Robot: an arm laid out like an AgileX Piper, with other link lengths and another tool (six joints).
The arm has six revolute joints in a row. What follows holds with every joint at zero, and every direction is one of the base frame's.
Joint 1 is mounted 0.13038 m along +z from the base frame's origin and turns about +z.
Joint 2 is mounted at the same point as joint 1 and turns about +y.
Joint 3 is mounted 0.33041 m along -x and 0.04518 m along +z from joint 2 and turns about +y.
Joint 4 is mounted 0.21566 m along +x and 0.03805 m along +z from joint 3 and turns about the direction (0.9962, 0, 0.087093).
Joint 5 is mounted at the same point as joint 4 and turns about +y.
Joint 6 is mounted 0.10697 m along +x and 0.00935 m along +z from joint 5 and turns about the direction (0.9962, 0, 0.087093).
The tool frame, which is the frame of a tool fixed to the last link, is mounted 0.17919 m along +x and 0.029 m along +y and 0.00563 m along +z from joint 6; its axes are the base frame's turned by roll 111.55, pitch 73.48 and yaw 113.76 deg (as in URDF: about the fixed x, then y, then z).
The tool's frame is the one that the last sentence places.
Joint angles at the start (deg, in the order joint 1, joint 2, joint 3, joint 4, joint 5, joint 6):
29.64 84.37 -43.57 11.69 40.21 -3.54
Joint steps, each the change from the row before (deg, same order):
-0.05 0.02 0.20 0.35 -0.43 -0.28
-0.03 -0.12 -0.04 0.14 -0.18 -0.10
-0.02 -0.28 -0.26 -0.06 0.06 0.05
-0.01 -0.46 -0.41 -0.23 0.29 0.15
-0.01 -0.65 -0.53 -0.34 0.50 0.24
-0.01 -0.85 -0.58 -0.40 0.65 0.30
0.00 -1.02 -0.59 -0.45 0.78 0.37
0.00 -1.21 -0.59 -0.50 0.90 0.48
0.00 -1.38 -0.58 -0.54 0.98 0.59
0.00 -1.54 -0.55 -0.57 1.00 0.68
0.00 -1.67 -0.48 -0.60 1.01 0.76
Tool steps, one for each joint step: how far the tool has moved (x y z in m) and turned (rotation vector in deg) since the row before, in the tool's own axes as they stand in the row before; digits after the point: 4 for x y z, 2 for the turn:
-0.0007 0.0007 0.0004 -0.23 -0.18 0.02
-0.0012 0.0008 -0.0009 -0.17 -0.31 -0.02
-0.0017 0.0008 -0.0022 -0.13 -0.45 -0.08
-0.0018 0.0008 -0.0034 -0.07 -0.55 -0.15
-0.0017 0.0008 -0.0046 -0.06 -0.65 -0.18
-0.0015 0.0008 -0.0056 -0.07 -0.75 -0.20
-0.0011 0.0007 -0.0063 -0.07 -0.80 -0.19
-0.0007 0.0006 -0.0071 -0.08 -0.87 -0.13
-0.0003 0.0004 -0.0078 -0.09 -0.95 -0.05
-0.0001 0.0003 -0.0084 -0.11 -1.07 0.01
0.0003 -0.0001 -0.0087 -0.11 -1.13 0.08

